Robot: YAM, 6 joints.
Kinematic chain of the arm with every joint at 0, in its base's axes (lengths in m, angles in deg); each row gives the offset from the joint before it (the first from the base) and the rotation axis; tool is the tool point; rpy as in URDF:
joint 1: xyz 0 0 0.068 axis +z
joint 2: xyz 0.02 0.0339 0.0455 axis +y
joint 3: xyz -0.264 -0.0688 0 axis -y
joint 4: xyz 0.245 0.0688 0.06 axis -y
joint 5: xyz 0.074 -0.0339 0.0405 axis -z
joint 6: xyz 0.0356 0 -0.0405 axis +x
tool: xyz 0 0 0 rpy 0 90 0
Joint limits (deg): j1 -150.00..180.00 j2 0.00..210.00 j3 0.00..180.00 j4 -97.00..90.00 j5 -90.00..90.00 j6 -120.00..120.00
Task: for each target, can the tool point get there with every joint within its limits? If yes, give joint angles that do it. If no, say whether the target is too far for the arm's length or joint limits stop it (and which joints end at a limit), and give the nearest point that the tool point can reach.
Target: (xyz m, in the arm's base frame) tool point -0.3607 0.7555 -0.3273
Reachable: no: too far | nearest point -0.2459 0.5151 -0.1836 | short by 0.303 m
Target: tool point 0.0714 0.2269 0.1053
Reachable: yes | joints 66.32 95.98 39.15 -30.43 -46.20 -53.87
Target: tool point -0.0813 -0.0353 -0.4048
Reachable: no: joint limits stop it (at a limit: joint 1, joint 2) | nearest point -0.0970 -0.0516 -0.3524 | short by 0.057 m
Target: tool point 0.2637 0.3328 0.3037
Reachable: yes | joints 48.56 104.36 87.73 -14.79 -39.34 -69.51
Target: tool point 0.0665 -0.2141 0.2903
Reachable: yes | joints -67.17 56.73 30.56 31.92 37.73 52.58
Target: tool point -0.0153 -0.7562 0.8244
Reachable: no: too far | nearest point -0.0095 -0.4702 0.5482 | short by 0.398 m
